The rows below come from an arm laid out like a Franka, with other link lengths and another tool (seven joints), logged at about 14 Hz.
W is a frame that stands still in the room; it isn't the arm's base.
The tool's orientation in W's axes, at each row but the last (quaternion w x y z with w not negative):
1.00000, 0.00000, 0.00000, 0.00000
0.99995, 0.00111, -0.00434, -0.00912
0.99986, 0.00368, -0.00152, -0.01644
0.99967, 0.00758, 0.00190, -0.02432
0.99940, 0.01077, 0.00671, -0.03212
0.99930, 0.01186, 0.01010, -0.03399
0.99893, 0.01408, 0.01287, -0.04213
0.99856, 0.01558, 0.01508, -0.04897
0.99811, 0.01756, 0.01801, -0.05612
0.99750, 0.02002, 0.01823, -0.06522
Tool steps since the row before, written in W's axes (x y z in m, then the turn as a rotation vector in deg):
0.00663, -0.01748, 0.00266, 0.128, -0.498, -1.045
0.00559, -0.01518, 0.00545, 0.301, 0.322, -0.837
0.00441, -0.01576, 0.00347, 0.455, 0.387, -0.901
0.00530, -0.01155, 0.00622, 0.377, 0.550, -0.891
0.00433, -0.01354, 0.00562, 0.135, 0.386, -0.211
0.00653, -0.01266, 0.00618, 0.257, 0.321, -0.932
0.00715, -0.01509, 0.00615, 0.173, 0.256, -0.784
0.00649, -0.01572, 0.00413, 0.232, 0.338, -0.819
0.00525, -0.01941, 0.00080, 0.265, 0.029, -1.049
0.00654, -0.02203, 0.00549, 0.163, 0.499, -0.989
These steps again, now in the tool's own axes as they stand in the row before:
0.00663, -0.01748, 0.00266, 0.128, -0.498, -1.045
0.00591, -0.01506, 0.00543, 0.288, 0.326, -0.840
0.00494, -0.01558, 0.00357, 0.439, 0.395, -0.905
0.00583, -0.01118, 0.00641, 0.354, 0.554, -0.898
0.00511, -0.01311, 0.00597, 0.113, 0.389, -0.218
0.00724, -0.01204, 0.00661, 0.254, 0.316, -0.934
0.00822, -0.01426, 0.00676, 0.172, 0.248, -0.787
0.00786, -0.01488, 0.00482, 0.224, 0.335, -0.823
0.00735, -0.01866, 0.00170, 0.300, 0.024, -1.040
0.00912, -0.02076, 0.00663, 0.135, 0.479, -1.003

